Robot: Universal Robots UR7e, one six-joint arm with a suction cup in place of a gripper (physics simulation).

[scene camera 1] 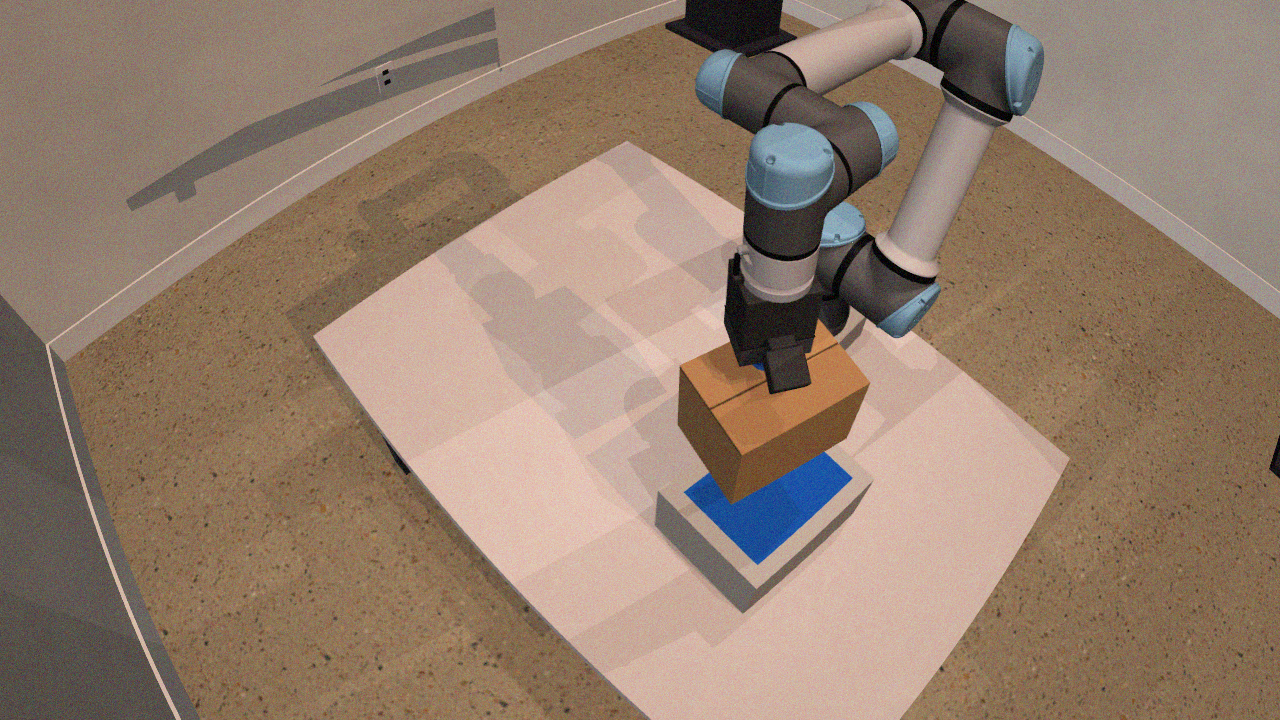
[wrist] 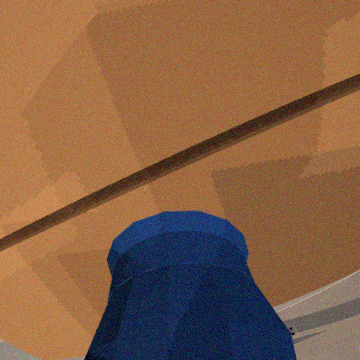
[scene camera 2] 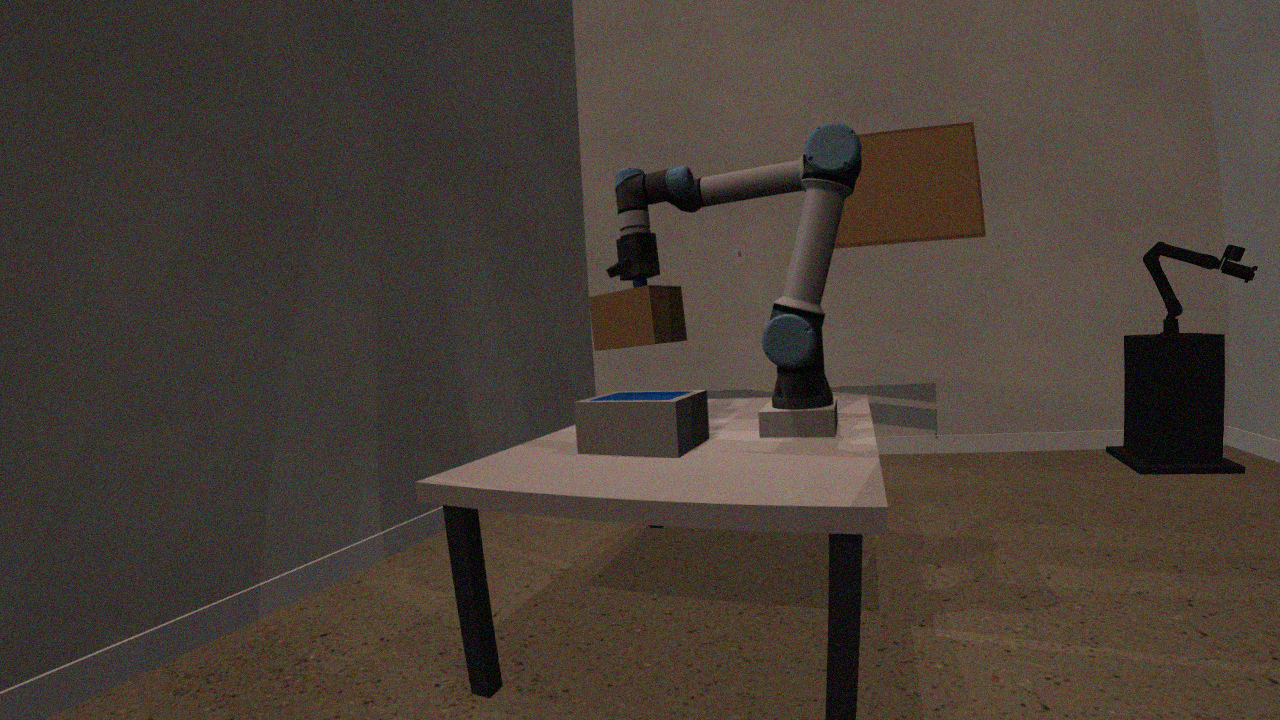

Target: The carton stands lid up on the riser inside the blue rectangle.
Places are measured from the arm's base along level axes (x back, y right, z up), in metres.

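Where they show: end effector, tool point: point(wrist: 177, 235); arm's base, origin of the base link: point(scene camera 2: 802, 404).
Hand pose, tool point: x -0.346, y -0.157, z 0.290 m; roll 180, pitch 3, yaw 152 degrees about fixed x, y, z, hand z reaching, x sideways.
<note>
Things, the pixels of their centre, and the offset from my tool point. Level surfaces: height alone.
- brown carton, body centre: point(wrist: 144, 118) point(scene camera 1: 770, 405) point(scene camera 2: 637, 318) dx -0.002, dy -0.027, dz -0.053 m
- grey riser, body centre: point(scene camera 1: 764, 504) point(scene camera 2: 643, 421) dx +0.012, dy -0.060, dz -0.294 m
- blue rectangle, body centre: point(scene camera 1: 771, 485) point(scene camera 2: 642, 395) dx +0.012, dy -0.060, dz -0.234 m
- white table, its level: dz -0.354 m
The brown carton point(scene camera 1: 787, 420) point(scene camera 2: 624, 318) point(wrist: 210, 90) hangs level in the air, its seamed lid facing up. My suction gripper point(scene camera 1: 758, 365) point(scene camera 2: 640, 283) point(wrist: 179, 220) is shut on the carton, its blue cup touching the lid beside the dark seam. The grey riser point(scene camera 1: 702, 548) point(scene camera 2: 628, 428) stands on the table below, with a wide gap between its top and the carton in scene camera 2. The blue rectangle point(scene camera 1: 760, 528) point(scene camera 2: 644, 395) lies on the riser's top. In scene camera 1 the carton hides the rectangle's back part.
The white table point(scene camera 1: 501, 501) point(scene camera 2: 769, 488) bears the riser and the arm's base point(scene camera 2: 798, 420). The arm reaches over the table from the base. A black pedestal point(scene camera 2: 1174, 402) with a small dark arm stands on the floor at the right in scene camera 2. A brown board point(scene camera 2: 921, 183) hangs on the wall.
</note>
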